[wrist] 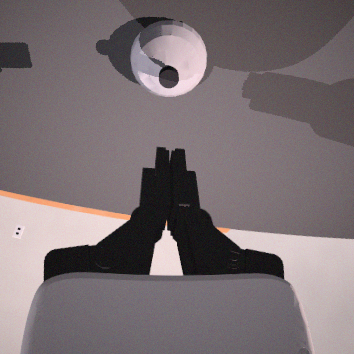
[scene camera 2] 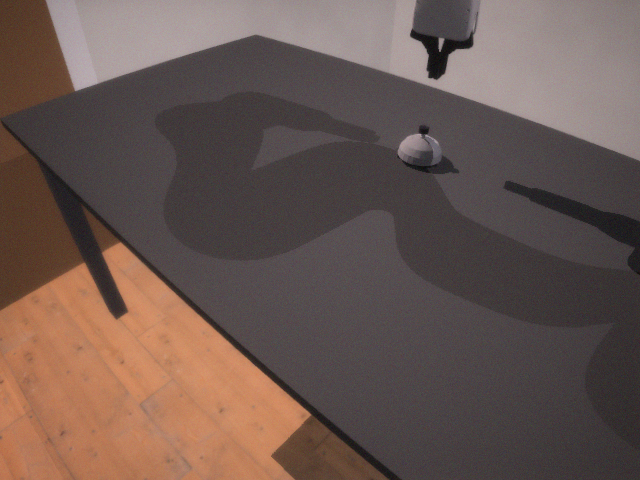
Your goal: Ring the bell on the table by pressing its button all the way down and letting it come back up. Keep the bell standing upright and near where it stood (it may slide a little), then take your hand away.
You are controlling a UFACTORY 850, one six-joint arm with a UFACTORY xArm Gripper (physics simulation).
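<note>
The bell, a pale silver dome (scene camera 2: pixel 417 150) (wrist: pixel 175 47), stands upright on the dark table (scene camera 2: pixel 320 310) (wrist: pixel 90 150). Its black button (scene camera 2: pixel 423 129) (wrist: pixel 169 77) stands up on a short stem above the dome. My gripper (scene camera 2: pixel 435 77) (wrist: pixel 167 164) is shut with nothing between its black fingers. It hangs well above the bell, apart from the button, with a wide gap below the fingertips in the scene view. In the wrist view the bell lies beyond the fingertips. Nothing hides the button in either view.
Broad shadows of the arm fall across the table top and by the bell. The table's far edge (scene camera 2: pixel 454 94) runs behind the bell, with a pale wall (scene camera 2: pixel 558 62) beyond it. A brown panel (scene camera 2: pixel 31 217) stands at the left, past the table's corner.
</note>
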